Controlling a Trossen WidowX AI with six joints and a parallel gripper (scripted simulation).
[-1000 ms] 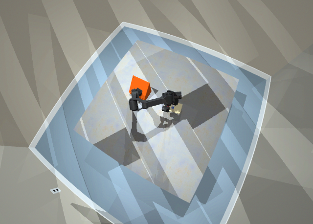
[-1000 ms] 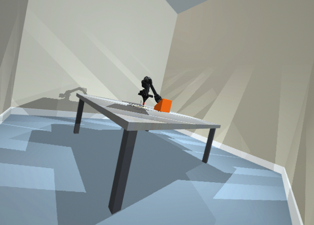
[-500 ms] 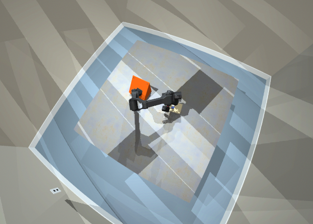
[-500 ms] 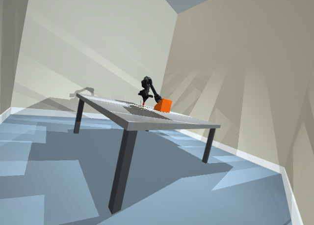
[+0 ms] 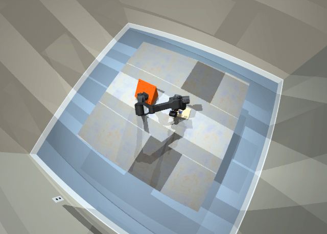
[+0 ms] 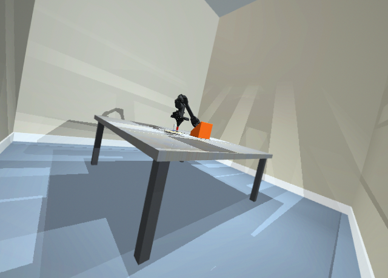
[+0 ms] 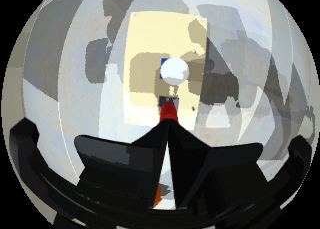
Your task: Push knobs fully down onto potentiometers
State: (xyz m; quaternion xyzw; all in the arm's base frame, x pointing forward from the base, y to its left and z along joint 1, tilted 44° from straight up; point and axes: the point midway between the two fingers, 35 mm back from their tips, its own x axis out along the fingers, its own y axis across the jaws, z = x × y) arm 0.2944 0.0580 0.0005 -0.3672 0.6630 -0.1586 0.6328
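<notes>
Right now the red knob is 20 mm below my gripper tip.
</notes>
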